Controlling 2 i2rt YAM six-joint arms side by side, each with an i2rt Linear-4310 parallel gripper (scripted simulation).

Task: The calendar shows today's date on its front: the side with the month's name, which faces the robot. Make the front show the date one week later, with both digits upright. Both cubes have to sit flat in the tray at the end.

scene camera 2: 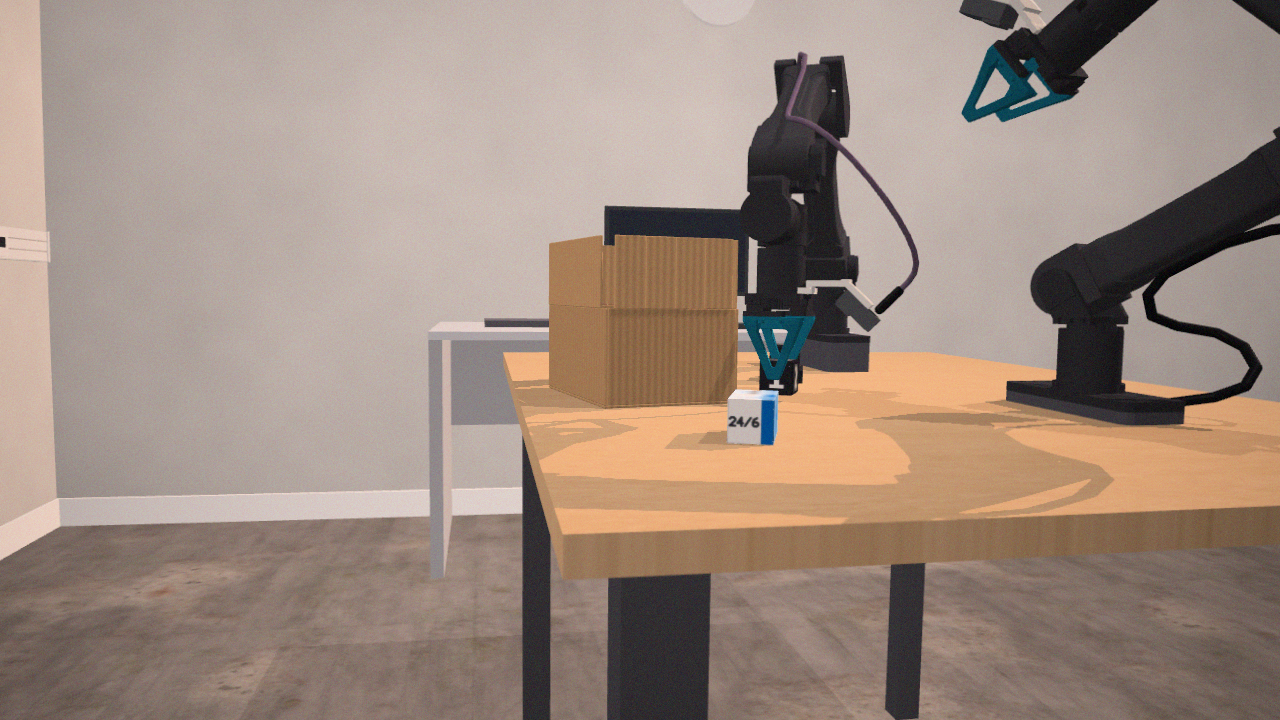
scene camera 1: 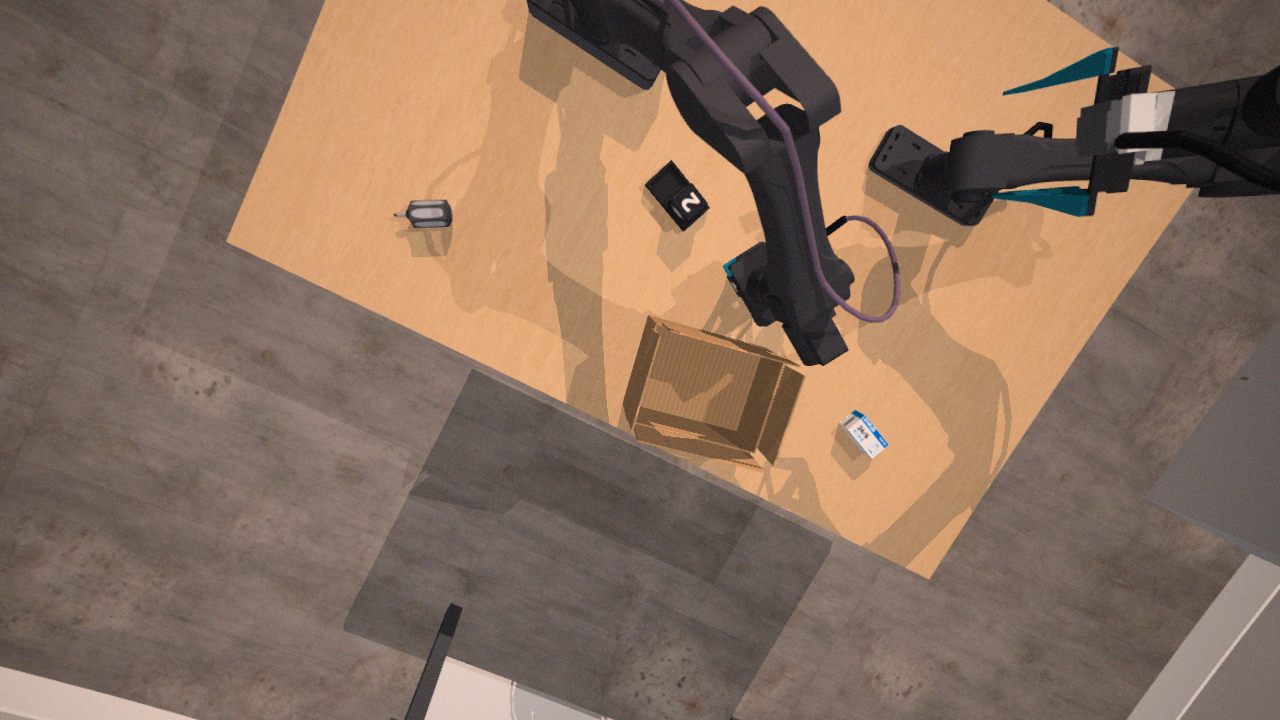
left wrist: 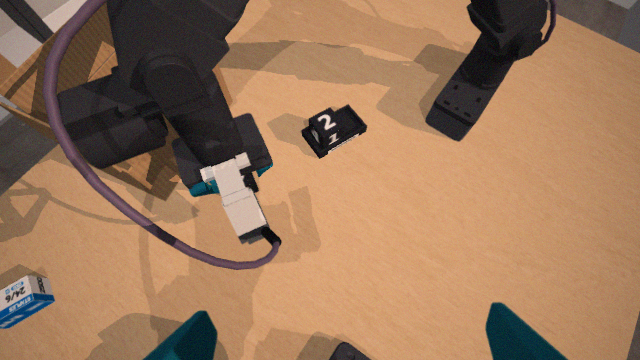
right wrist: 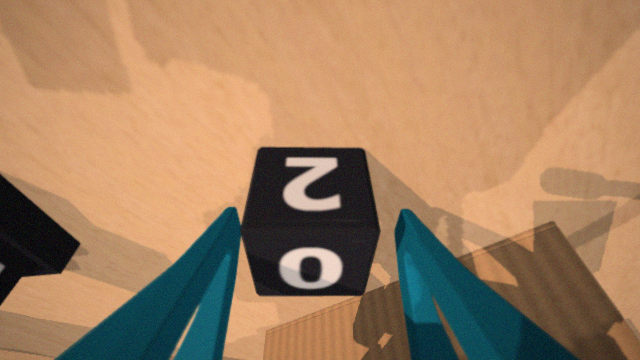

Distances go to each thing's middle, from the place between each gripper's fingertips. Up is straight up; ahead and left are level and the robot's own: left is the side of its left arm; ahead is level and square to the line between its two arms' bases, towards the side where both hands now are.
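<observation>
Black calendar tray [scene camera 1: 664,185]: 20 mm below my right hand [scene camera 2: 778,377], 80 mm behind it and 150 mm to the right of it. Staples box [scene camera 2: 752,416]: 10 mm below my right hand, 290 mm to the left of it and 160 mm ahead of it.
My left hand [scene camera 1: 997,146]: 320 mm above the black calendar tray, 120 mm short of it and 260 mm to the left of it. Staples box: 310 mm below my left hand, 180 mm to the left of it and 370 mm ahead of it.
</observation>
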